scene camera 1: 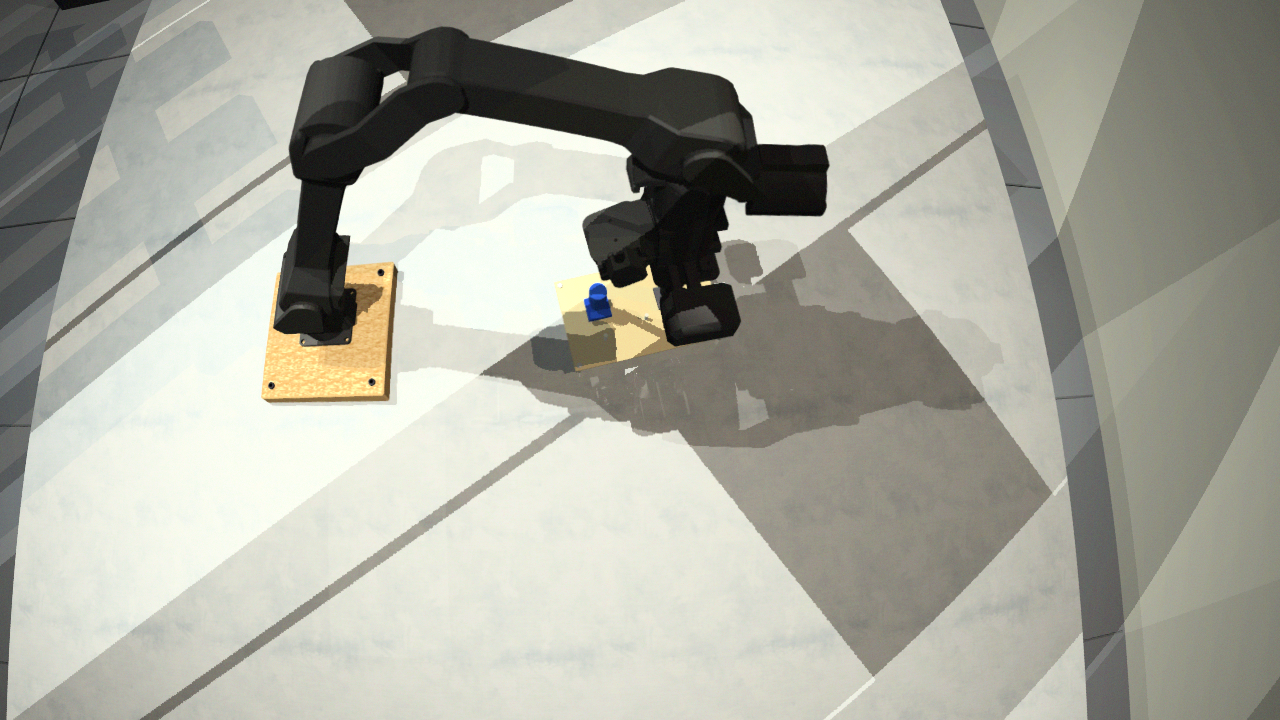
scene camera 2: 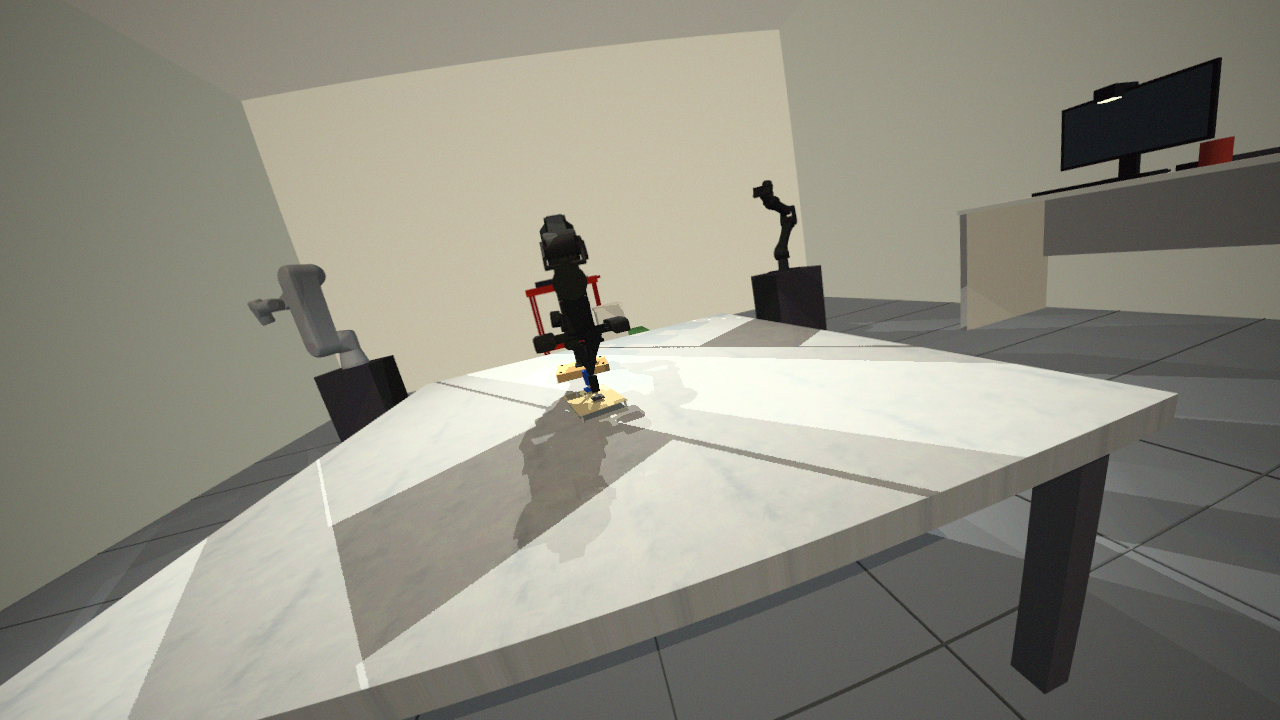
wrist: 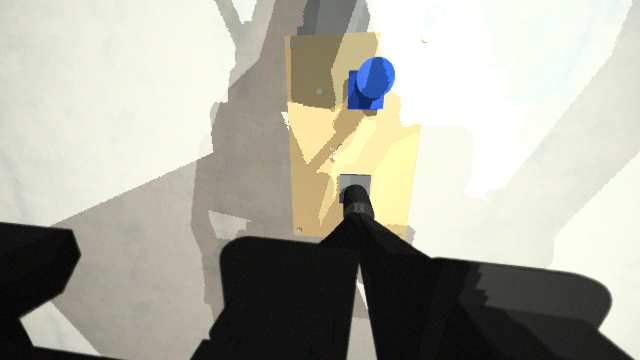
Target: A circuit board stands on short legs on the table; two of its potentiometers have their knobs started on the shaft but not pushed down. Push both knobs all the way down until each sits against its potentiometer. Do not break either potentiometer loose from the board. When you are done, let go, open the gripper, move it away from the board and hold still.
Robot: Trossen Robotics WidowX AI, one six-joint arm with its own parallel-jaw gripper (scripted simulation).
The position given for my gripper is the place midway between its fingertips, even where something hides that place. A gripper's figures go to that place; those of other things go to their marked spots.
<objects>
My gripper (wrist: 357,220) is 12 cm from the lens. A blue knob (wrist: 376,76): 11 cm from the lens.
</objects>
